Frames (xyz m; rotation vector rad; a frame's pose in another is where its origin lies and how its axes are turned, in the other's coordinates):
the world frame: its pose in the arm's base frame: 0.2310 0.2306 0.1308 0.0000 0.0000 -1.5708
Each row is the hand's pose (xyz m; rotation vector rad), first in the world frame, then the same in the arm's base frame.
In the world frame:
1: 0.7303 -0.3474 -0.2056 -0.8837 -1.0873 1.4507
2: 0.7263 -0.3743 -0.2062 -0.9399 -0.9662 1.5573
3: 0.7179 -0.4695 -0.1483 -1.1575 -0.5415 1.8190
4: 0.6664 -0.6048 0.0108 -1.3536 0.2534 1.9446
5: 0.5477 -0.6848 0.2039 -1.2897 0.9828 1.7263
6: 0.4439 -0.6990 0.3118 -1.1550 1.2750 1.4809
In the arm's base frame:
1: -0.1164 -0.4997 -0.0748 -1.2506 -0.1292 0.1139
2: -0.1433 -0.4957 -0.0754 -1.1934 -0.0165 0.2003
3: -0.2385 -0.4873 -0.0175 -1.0270 0.3724 0.4350
4: -0.3738 -0.4358 0.1416 -0.6510 0.9509 0.5885
5: -0.4538 -0.3171 0.3347 -0.1859 1.3764 0.4616
6: -0.4680 -0.2133 0.4426 0.0750 1.5187 0.2649

